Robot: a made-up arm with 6 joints.
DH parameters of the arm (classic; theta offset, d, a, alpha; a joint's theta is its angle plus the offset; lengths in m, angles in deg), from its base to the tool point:
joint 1: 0 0.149 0 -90
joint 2: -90 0 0.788 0
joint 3: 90 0.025 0 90
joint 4: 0 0.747 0 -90
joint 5: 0 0 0 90
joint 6: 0 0.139 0 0
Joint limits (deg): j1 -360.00..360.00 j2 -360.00..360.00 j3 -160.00..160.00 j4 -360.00..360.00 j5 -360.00..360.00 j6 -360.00..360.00
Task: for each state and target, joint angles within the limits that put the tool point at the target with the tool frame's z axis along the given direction. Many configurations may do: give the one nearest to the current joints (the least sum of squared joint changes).
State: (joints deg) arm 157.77 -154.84 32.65 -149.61 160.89 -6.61
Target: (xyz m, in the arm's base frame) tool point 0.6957 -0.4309 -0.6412 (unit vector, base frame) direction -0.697 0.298 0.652
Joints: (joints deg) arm 150.76 -166.48 67.65 -171.35 212.33 -6.61
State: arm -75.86 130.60 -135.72 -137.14 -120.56 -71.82
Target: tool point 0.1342 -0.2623 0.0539 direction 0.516 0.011 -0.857
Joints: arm -81.96 156.30 -159.89 -90.84 -149.18 -71.82
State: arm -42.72 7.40 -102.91 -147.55 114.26 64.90
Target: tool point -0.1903 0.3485 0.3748 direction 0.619 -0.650 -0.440
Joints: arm -55.04 2.68 -134.71 -188.33 111.39 64.90
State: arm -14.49 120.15 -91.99 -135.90 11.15 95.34
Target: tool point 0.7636 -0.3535 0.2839 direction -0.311 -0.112 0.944
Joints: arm -24.36 142.85 -110.61 -161.89 47.79 95.34
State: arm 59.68 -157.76 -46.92 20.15 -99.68 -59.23
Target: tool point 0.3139 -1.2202 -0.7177 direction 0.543 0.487 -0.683
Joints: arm 101.58 -112.71 -16.02 39.53 -81.93 -59.23
